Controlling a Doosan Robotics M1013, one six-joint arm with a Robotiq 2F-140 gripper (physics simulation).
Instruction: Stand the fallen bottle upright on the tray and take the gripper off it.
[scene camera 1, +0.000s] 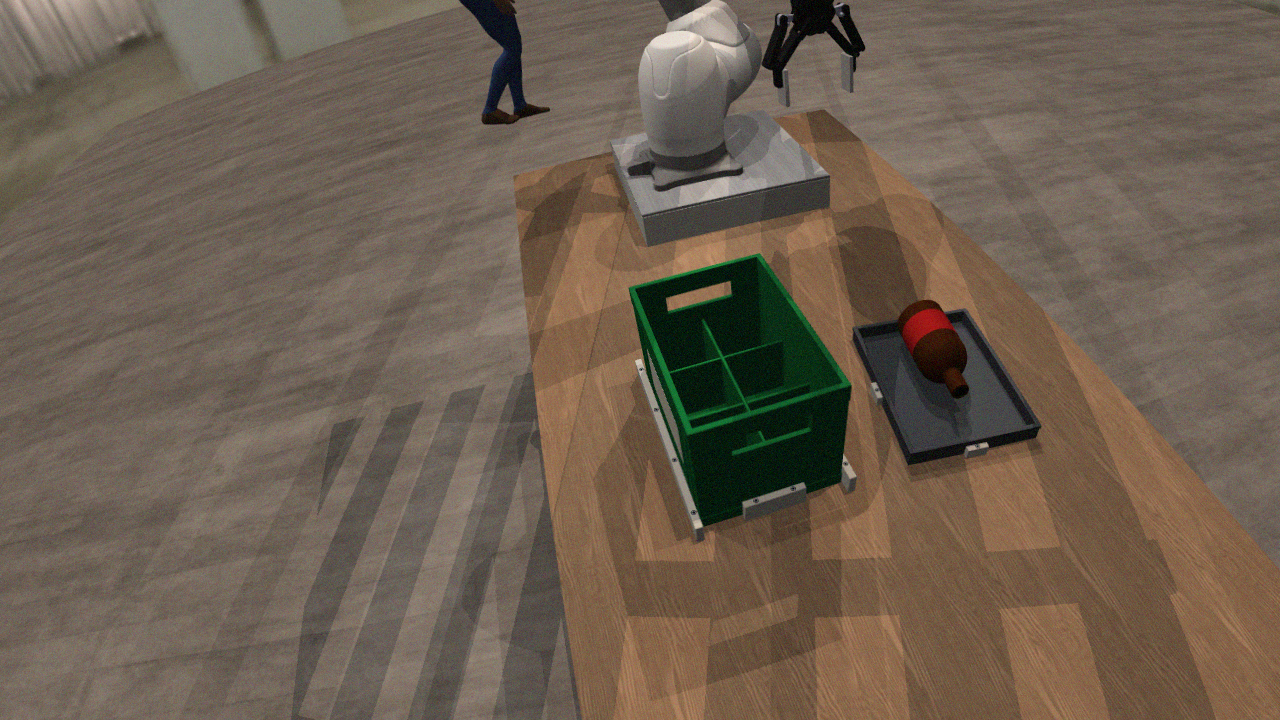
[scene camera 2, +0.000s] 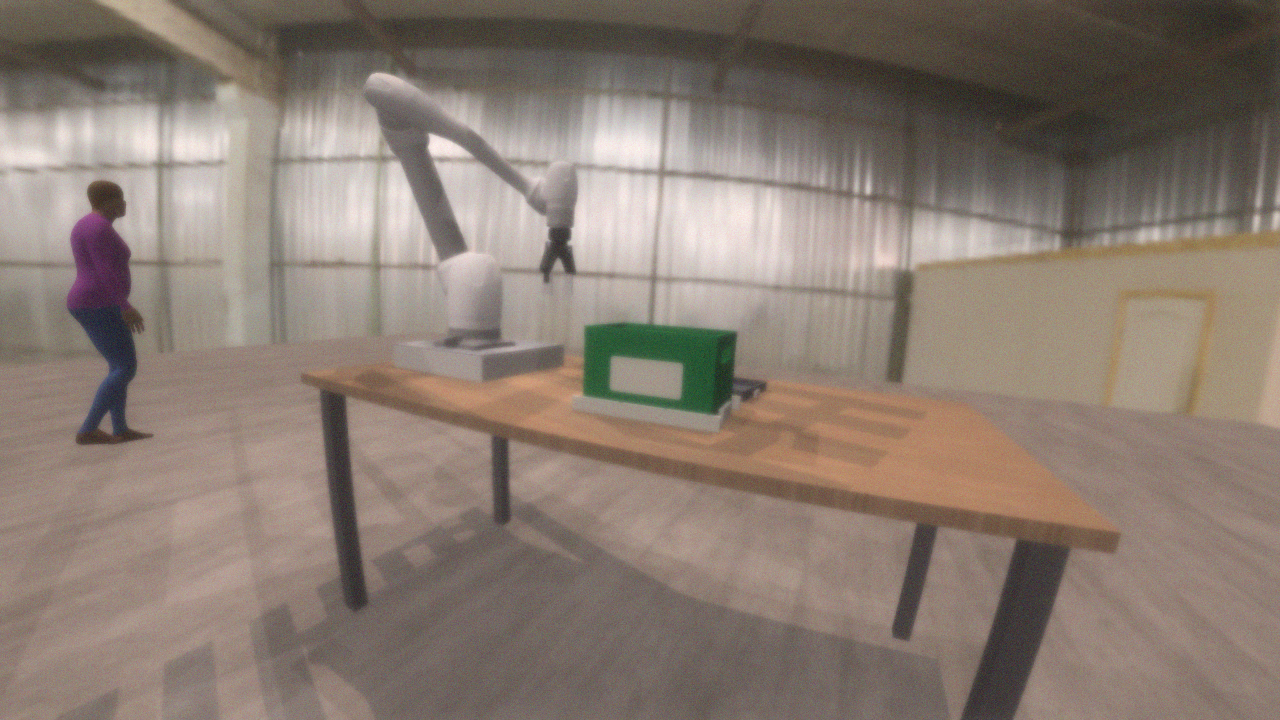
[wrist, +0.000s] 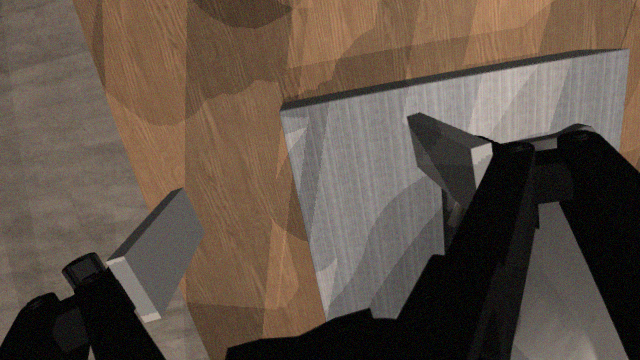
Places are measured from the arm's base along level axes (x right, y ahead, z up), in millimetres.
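Pixels of known places: gripper, fingertip midpoint: (scene camera 1: 816, 97) (scene camera 2: 558, 295) (wrist: 301, 176); arm's base, origin of the base link: (scene camera 1: 689, 164) (scene camera 2: 474, 345).
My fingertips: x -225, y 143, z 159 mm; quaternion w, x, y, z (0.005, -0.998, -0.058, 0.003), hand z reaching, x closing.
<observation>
Ahead of a thing's pixels: the offset from my fingertips to its middle. "*": to the spot under its first point. Level surfaces: height alone.
A brown bottle {dx +30, dy +513, dz -189 mm} (scene camera 1: 931, 343) with a red label lies on its side on the dark tray {* dx +23, dy +616, dz -226 mm} (scene camera 1: 975, 420), its neck toward the front of the tray in scene camera 1. Part of the tray {* dx +94, dy +654, dz -205 mm} (scene camera 2: 750, 388) shows behind the crate in scene camera 2, where the bottle is hidden. My gripper (scene camera 1: 816, 80) (scene camera 2: 558, 277) (wrist: 301, 176) is open and empty. It points down, high above the table near the robot's base, well apart from the bottle. Neither the bottle nor the tray shows in the wrist view.
A green crate {dx +336, dy +508, dz -143 mm} (scene camera 1: 769, 465) (scene camera 2: 657, 367) with dividers stands beside the tray, between light rails {* dx +331, dy +656, dz -208 mm} (scene camera 1: 775, 501). The robot's grey base plate (scene camera 1: 738, 214) (scene camera 2: 519, 360) (wrist: 360, 150) sits at the table's {dz -231 mm} (scene camera 1: 760, 662) (scene camera 2: 850, 465) (wrist: 240, 175) end. A person (scene camera 1: 505, 53) (scene camera 2: 102, 295) stands on the floor beyond the table.
</observation>
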